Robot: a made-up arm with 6 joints.
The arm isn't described. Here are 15 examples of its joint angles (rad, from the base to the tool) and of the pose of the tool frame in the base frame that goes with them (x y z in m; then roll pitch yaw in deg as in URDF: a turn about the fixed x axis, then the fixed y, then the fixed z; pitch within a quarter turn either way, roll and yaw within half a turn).
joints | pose
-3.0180 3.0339 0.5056 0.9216 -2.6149 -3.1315 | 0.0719 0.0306 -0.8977 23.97 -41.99 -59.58
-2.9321 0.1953 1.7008 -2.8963 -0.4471 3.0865 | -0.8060 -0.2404 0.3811 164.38 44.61 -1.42
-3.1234 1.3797 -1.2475 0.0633 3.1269 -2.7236 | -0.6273 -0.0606 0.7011 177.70 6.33 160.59
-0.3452 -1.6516 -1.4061 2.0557 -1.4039 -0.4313 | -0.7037 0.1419 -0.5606 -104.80 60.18 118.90
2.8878 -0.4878 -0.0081 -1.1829 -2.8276 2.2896 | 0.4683 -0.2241 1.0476 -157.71 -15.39 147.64
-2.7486 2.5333 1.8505 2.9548 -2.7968 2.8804 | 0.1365 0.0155 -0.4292 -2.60 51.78 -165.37
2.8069 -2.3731 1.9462 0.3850 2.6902 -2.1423 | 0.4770 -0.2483 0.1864 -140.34 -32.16 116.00
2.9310 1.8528 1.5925 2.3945 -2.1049 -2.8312 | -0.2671 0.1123 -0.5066 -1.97 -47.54 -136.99
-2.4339 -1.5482 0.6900 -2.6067 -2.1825 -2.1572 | 0.7614 0.4903 0.5936 73.85 55.52 -37.88
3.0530 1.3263 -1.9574 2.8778 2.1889 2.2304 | -0.1409 -0.0742 0.6255 159.24 -4.55 37.18
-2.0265 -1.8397 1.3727 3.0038 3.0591 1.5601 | 0.3865 0.6727 0.3881 -158.15 3.32 147.40
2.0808 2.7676 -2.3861 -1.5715 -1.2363 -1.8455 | -0.4162 0.3031 0.2439 72.14 -6.92 -65.96
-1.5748 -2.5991 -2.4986 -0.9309 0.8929 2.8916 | -0.0627 -0.4220 -0.1508 102.53 -25.85 -45.34
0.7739 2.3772 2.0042 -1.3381 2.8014 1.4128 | -0.0283 -0.0390 -0.4157 32.41 -63.31 168.40
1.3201 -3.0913 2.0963 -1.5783 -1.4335 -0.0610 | -0.3601 -0.5059 -0.0774 84.70 -29.10 -95.40
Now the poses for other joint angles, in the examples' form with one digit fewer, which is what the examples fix.
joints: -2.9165 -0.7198 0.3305 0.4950 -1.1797 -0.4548
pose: 0.752 0.201 1.165 80.8 -74.1 137.9
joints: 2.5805 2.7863 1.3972 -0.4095 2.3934 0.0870
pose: 0.245 -0.156 -0.561 21.8 11.9 170.1
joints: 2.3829 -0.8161 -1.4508 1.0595 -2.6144 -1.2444
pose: 0.572 -0.503 0.192 -66.2 -25.2 7.7
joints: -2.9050 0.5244 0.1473 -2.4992 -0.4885 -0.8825
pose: -0.785 -0.290 1.214 40.2 -53.2 -14.6
